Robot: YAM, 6 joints.
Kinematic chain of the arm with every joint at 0, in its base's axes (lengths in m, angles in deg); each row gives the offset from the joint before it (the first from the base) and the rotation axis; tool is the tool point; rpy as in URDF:
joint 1: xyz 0 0 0.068 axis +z
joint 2: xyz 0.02 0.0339 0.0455 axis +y
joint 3: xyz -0.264 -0.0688 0 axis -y
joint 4: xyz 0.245 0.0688 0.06 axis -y
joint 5: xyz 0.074 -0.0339 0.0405 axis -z
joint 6: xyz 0.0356 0 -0.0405 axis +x
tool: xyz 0 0 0 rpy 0 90 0
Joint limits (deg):
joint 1: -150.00..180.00
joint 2: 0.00..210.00
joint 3: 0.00..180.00
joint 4: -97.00..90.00
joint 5: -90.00..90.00
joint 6: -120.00..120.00
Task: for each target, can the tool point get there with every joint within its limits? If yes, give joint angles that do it. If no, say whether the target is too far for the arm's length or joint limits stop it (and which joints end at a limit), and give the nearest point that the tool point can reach.
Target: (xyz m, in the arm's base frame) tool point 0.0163 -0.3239 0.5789
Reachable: yes | joints 87.97 38.38 149.98 -27.47 51.21 -57.39
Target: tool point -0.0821 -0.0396 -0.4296
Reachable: no: joint limits stop it (at a limit: joint 1, joint 2) | nearest point -0.1041 -0.0577 -0.3563 | short by 0.079 m
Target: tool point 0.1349 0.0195 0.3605
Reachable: yes | joints -0.88 32.81 31.95 28.57 -37.24 53.81
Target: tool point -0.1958 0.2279 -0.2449
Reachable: yes | joints 130.11 179.37 78.76 11.96 -4.64 84.94
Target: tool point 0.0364 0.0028 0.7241
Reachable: yes | joints -29.02 86.62 166.09 -12.38 -34.32 -58.58
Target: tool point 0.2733 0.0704 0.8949
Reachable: no: too far | nearest point 0.2122 0.0547 0.7068 | short by 0.198 m
